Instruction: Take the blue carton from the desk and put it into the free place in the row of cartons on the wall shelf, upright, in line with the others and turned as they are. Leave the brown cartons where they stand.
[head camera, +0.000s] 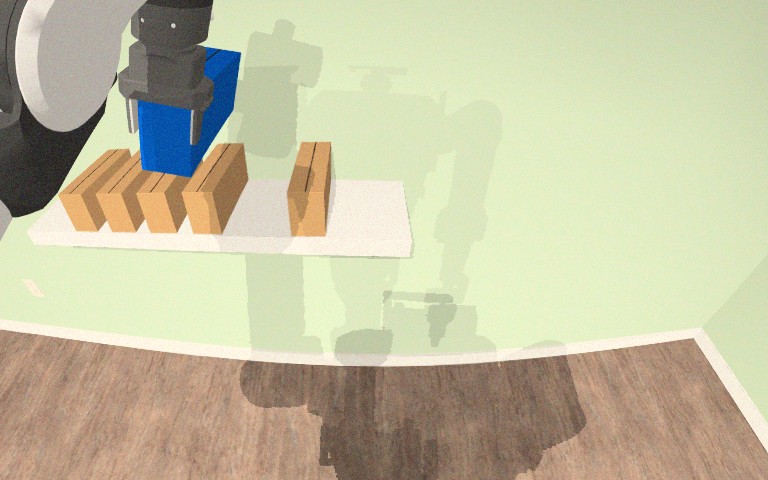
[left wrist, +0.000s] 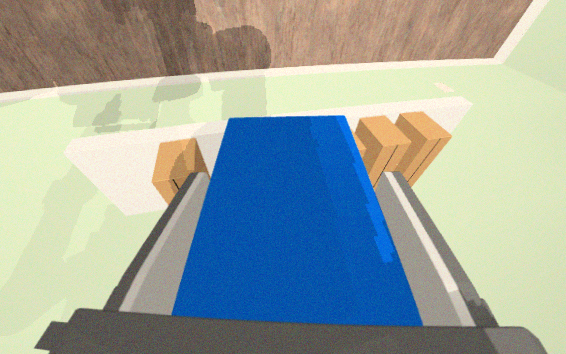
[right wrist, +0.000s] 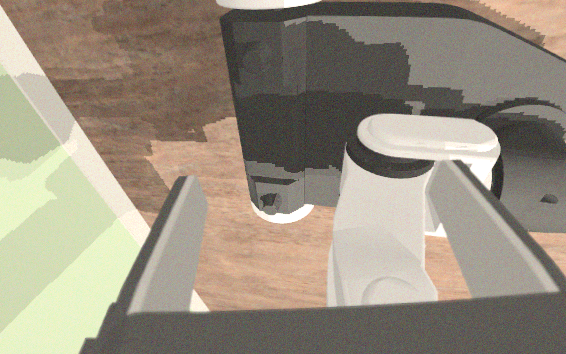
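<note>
The blue carton (head camera: 165, 150) (left wrist: 295, 230) is upright between the fingers of my left gripper (head camera: 164, 137) (left wrist: 292, 185), which is shut on it. In the head view it appears over the left part of the row and hides parts of the second, third and fourth brown cartons. Four brown cartons stand at the left on the white wall shelf (head camera: 368, 217) (left wrist: 110, 165); a wide gap separates the fourth brown carton (head camera: 199, 212) from a fifth brown carton (head camera: 306, 212) (left wrist: 172, 160) farther right. My right gripper (right wrist: 317, 183) is open and empty.
The green wall (head camera: 566, 198) rises behind the shelf, with shadows on it. A pale baseboard (head camera: 419, 360) meets the wooden floor (head camera: 141, 418). Parts of the robot's dark base (right wrist: 350, 130) and a white robot part (right wrist: 380, 250) show in the right wrist view.
</note>
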